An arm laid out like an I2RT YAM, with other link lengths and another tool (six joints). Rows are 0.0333 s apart.
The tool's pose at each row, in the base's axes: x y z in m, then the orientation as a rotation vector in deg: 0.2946 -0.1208 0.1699 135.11 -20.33 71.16; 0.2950 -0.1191 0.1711 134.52 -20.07 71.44; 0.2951 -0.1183 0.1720 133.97 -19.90 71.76; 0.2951 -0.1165 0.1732 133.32 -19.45 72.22; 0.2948 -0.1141 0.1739 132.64 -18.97 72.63; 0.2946 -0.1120 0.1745 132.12 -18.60 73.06; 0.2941 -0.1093 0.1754 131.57 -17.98 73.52; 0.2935 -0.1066 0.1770 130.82 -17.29 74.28; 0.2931 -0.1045 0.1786 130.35 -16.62 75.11
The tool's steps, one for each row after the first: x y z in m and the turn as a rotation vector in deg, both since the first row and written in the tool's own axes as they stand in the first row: 0.0012 -0.0013 -0.0012 -0.29 0.46 -0.22; 0.0020 -0.0018 -0.0019 -0.56 0.90 -0.36; 0.0029 -0.0031 -0.0034 -0.77 1.52 -0.66; 0.0033 -0.0048 -0.0052 -1.02 2.13 -1.01; 0.0036 -0.0064 -0.0067 -1.16 2.67 -1.24; 0.0041 -0.0083 -0.0088 -1.25 3.28 -1.62; 0.0050 -0.0099 -0.0114 -1.33 4.16 -2.00; 0.0061 -0.0112 -0.0135 -1.16 4.96 -2.27
